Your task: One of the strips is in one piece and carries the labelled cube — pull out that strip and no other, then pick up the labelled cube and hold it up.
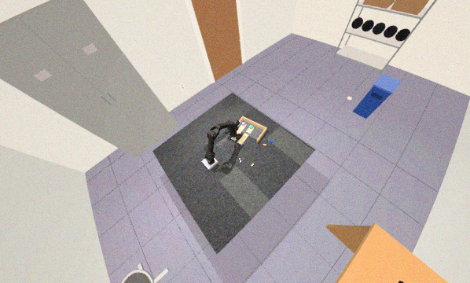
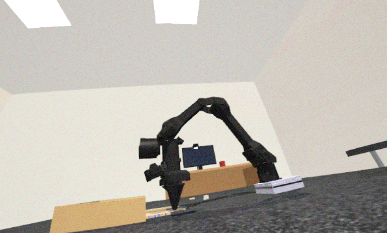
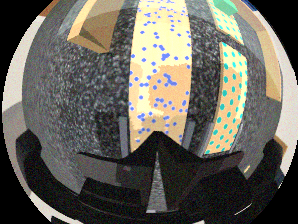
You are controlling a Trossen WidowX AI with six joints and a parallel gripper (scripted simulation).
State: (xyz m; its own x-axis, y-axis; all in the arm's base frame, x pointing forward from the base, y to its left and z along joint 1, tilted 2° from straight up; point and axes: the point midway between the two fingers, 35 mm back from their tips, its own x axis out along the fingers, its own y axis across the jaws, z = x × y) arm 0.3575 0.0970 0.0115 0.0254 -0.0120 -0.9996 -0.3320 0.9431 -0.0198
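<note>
Now: gripper tip 9 cm short of the strip and 3 cm to the right of it. From my gripper tip the other things lie so: small blue block (30 cm to the right, 28 cm ahead).
</note>
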